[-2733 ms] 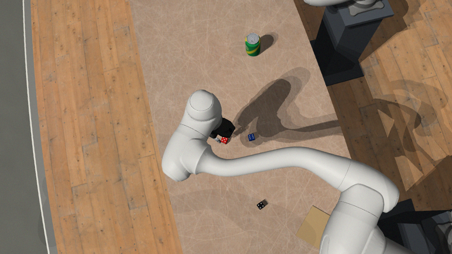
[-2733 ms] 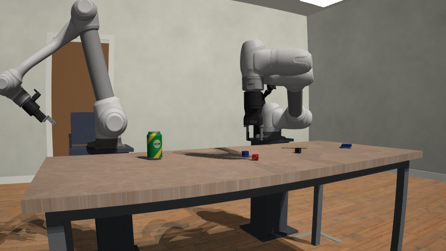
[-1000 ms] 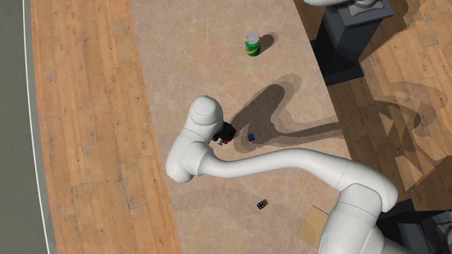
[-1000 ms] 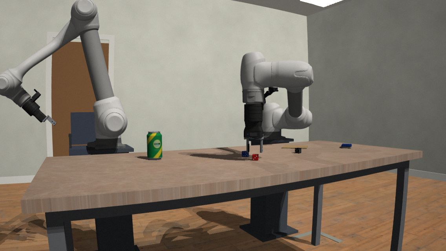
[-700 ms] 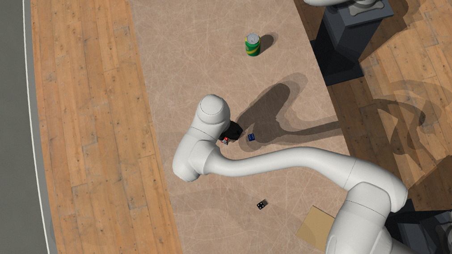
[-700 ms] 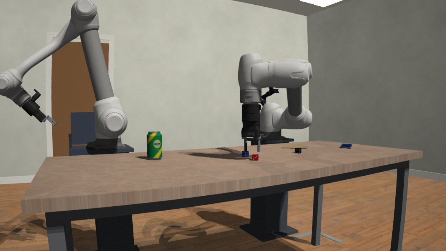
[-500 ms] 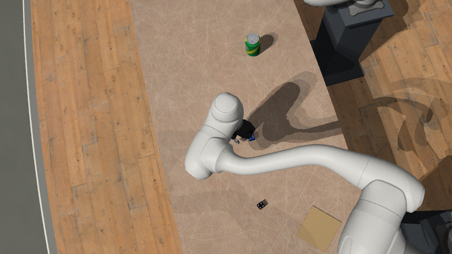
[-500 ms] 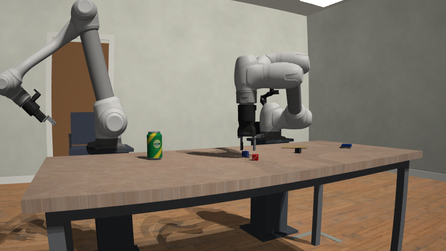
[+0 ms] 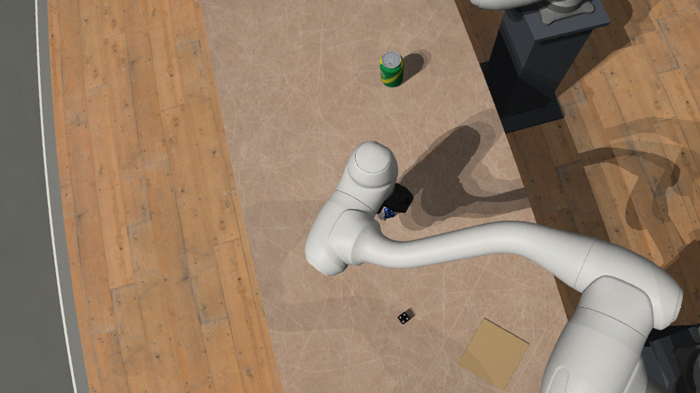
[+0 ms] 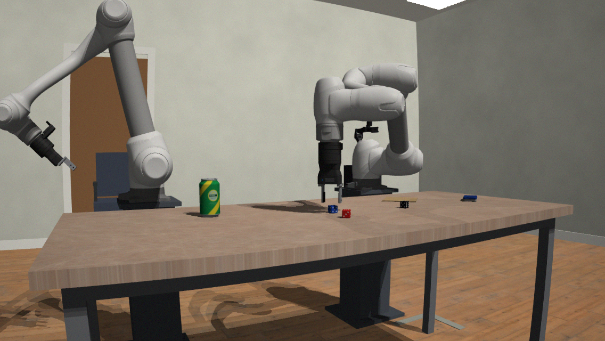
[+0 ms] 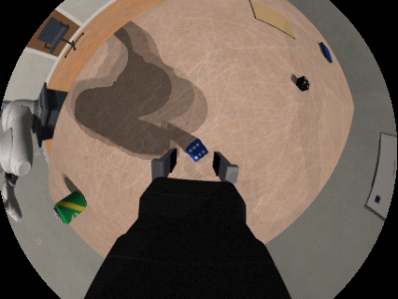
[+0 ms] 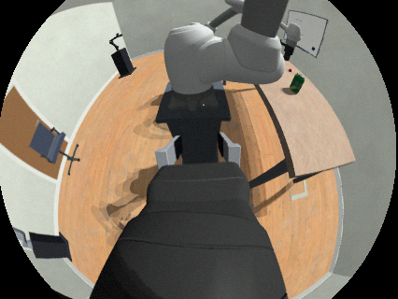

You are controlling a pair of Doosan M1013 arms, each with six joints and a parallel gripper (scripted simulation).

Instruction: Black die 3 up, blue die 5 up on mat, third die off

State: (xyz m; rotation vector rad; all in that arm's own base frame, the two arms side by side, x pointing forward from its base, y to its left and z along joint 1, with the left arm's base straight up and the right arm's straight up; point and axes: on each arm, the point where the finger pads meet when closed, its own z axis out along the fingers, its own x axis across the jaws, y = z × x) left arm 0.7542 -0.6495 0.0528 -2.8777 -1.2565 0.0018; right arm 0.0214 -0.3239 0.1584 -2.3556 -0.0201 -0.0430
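My left gripper is now 1 cm to the right of the blue die and 4 cm above it. The rest, counted from my left hand: black die: 4 cm ahead, 29 cm to the left, 4 cm below; then red die: 11 cm ahead, 1 cm to the right, 4 cm below; then tan mat: 16 cm behind, 45 cm to the left, 5 cm below.
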